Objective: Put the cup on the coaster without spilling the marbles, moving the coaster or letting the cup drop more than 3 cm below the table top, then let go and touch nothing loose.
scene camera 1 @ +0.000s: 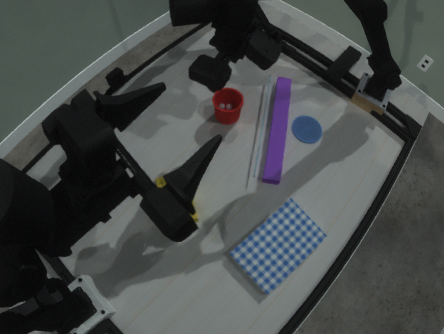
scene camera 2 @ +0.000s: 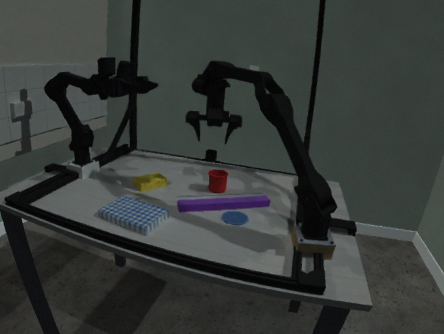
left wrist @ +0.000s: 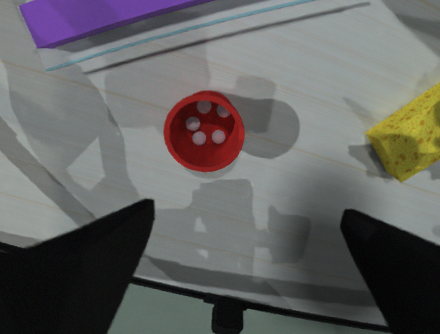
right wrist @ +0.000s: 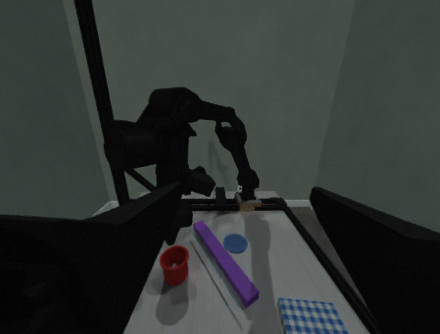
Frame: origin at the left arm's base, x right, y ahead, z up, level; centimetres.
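Seen in the pictures: left gripper, fingertip midpoint: (scene camera 2: 212,142) (left wrist: 248,213) (right wrist: 170,228); right gripper, fingertip midpoint: (scene camera 1: 190,108) (scene camera 2: 149,85) (right wrist: 245,190); left arm's base, origin of the base link: (scene camera 1: 374,89) (scene camera 2: 314,233) (right wrist: 247,196); right arm's base, origin of the base link: (scene camera 1: 77,307) (scene camera 2: 82,162).
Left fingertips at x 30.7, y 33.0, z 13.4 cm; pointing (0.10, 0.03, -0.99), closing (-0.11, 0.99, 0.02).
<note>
Offsets run from my left fingertips to a thing's top centre.
A red cup @[dx +0.4, dy -2.9, dz -11.4 cm] (scene camera 1: 227,114) (scene camera 2: 217,183) (left wrist: 206,151) (right wrist: 175,273) stands upright on the table, with several pale marbles @[dx +2.5, dy -3.6, dz -15.9 cm] (left wrist: 199,138) inside. The flat blue coaster @[dx -18.7, dy -11.1, dz -17.8 cm] (scene camera 1: 306,129) (scene camera 2: 235,218) (right wrist: 235,243) lies across the purple bar from the cup. My left gripper (scene camera 2: 212,142) (left wrist: 248,213) is open and empty, pointing down high above the table; in the left wrist view the cup shows beyond the fingertips, left of their middle. In scene camera 1 its fingertips are hidden. My right gripper (scene camera 1: 192,110) is open and empty, raised well above the table, away from the cup.
A long purple bar @[dx -11.1, dy -6.7, dz -15.6 cm] (scene camera 1: 277,131) (scene camera 2: 223,203) (left wrist: 100,19) (right wrist: 227,265) lies between cup and coaster, with a thin pale-blue edge (left wrist: 180,33) along its cup side. A yellow sponge @[dx -2.8, dy +22.3, dz -15.2 cm] (scene camera 2: 150,181) (left wrist: 410,135) and a blue-checked block @[dx -26.7, dy +18.7, dz -15.7 cm] (scene camera 1: 278,246) (scene camera 2: 133,214) (right wrist: 312,317) lie farther off.
</note>
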